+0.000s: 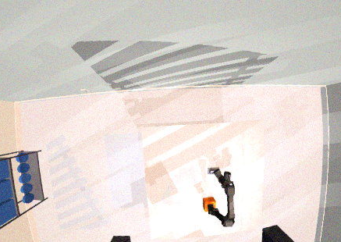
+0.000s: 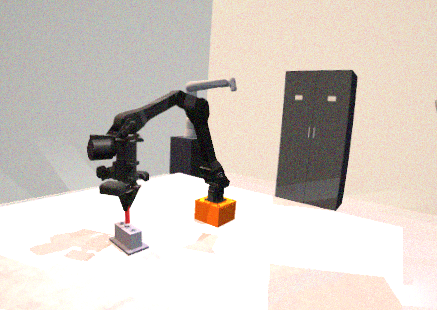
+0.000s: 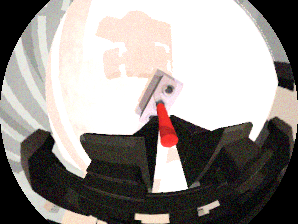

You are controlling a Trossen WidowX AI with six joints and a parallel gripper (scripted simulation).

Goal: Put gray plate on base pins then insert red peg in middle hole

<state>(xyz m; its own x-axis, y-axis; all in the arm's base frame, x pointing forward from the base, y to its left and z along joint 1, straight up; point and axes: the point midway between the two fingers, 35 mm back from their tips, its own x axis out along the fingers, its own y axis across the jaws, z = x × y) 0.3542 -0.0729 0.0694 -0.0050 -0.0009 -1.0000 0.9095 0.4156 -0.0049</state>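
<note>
Now: the gray plate 70 mm below my gripper tip. Round my gripper tip: base (100 mm below); red peg (right at my gripper tip).
</note>
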